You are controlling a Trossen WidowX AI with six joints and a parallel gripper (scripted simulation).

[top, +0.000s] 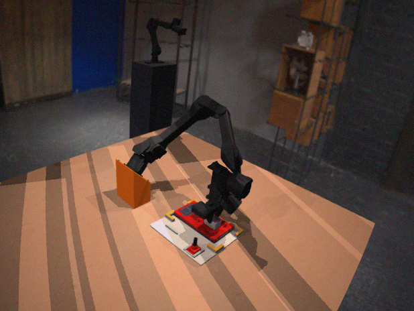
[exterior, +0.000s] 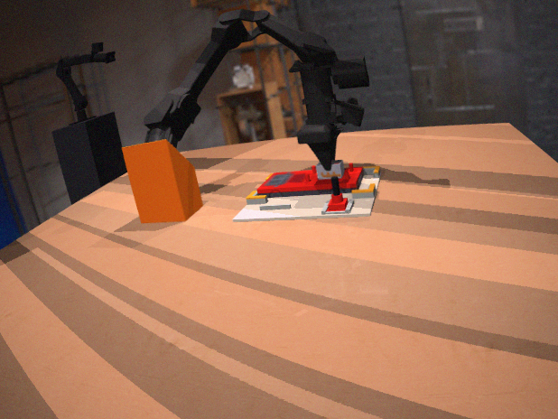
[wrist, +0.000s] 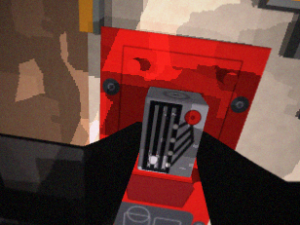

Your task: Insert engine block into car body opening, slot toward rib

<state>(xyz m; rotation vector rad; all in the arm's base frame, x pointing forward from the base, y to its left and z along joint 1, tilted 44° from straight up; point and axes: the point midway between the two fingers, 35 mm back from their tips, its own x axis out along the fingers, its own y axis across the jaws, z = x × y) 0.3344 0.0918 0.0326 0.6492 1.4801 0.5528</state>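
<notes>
The grey engine block is 10 mm below my gripper tip.
</notes>
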